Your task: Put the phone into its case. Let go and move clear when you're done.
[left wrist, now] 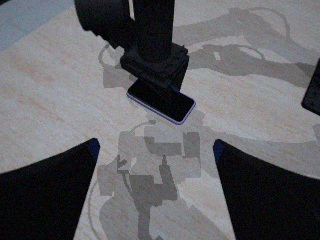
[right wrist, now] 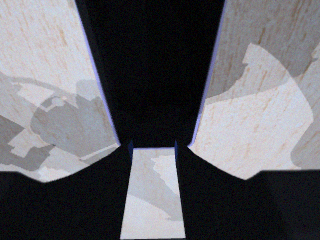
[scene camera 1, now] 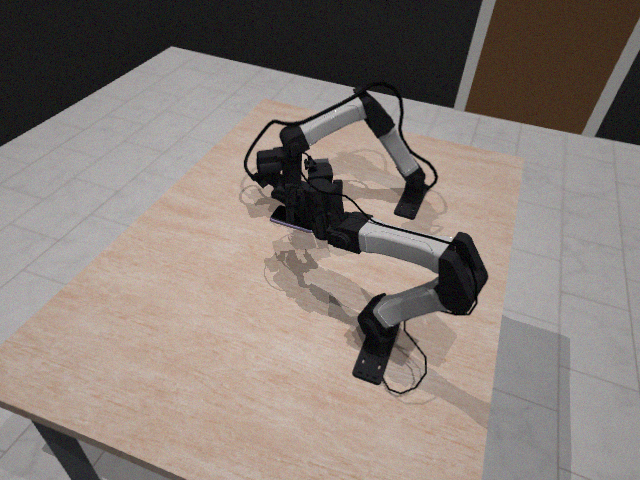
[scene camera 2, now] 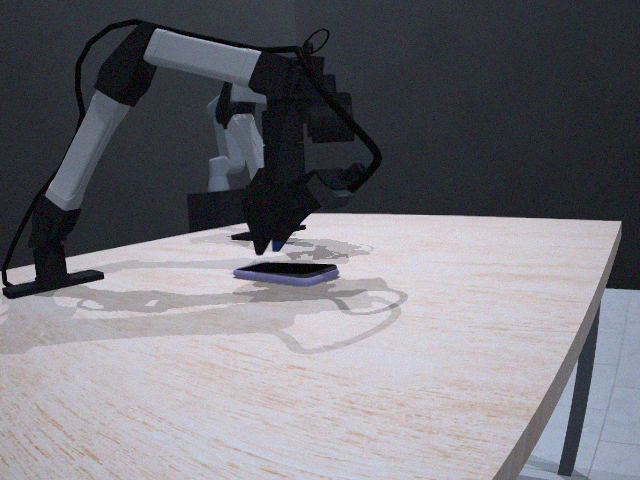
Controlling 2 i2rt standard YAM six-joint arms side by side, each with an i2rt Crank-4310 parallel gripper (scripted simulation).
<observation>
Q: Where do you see a black phone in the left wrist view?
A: At 180, 104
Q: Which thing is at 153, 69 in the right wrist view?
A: A black phone.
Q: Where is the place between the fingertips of my left gripper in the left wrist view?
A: At 156, 141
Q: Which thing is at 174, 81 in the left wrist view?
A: My right gripper.
</observation>
